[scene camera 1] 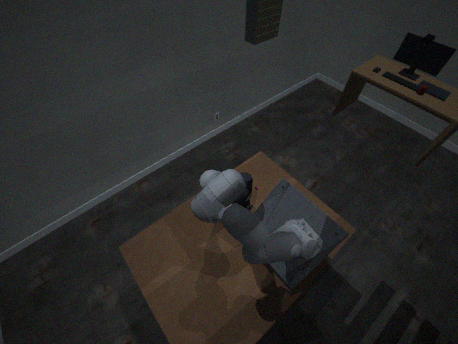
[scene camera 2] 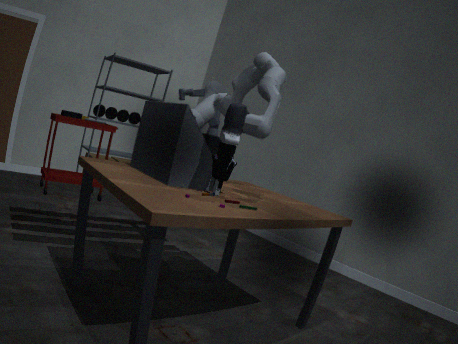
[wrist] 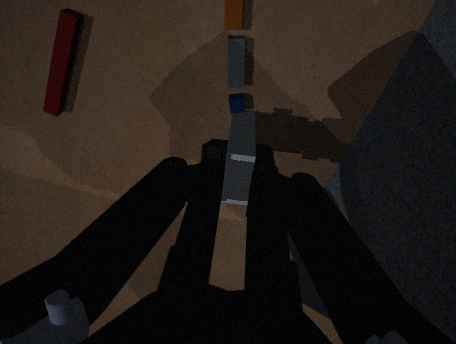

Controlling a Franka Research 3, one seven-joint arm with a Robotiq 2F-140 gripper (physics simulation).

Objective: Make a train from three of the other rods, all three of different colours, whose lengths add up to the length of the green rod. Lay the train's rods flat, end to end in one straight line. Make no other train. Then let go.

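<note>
In the wrist view an orange rod point(wrist: 234, 14), a grey rod point(wrist: 236, 61) and a short blue rod point(wrist: 237, 103) lie flat in a nearly straight line. A small gap separates orange from grey, and another separates grey from blue. My gripper point(wrist: 241, 130) point(scene camera 2: 215, 193) is shut and empty, its tips low at the near end of the blue rod; whether they touch it is unclear. A red rod point(wrist: 61, 62) point(scene camera 2: 232, 201) lies apart to the left in the wrist view. The green rod point(scene camera 2: 248, 207) lies near the table's front edge. The arm hides most rods in scene camera 1.
Two small magenta rods point(scene camera 2: 187, 196) point(scene camera 2: 222, 205) lie apart on the wooden table point(scene camera 2: 145, 200) point(scene camera 1: 165, 270). The large grey block point(scene camera 2: 157, 140) point(wrist: 400, 200) stands beside the gripper, at the right in the wrist view. A red cart point(scene camera 2: 82, 121) and a shelf rack stand behind the table.
</note>
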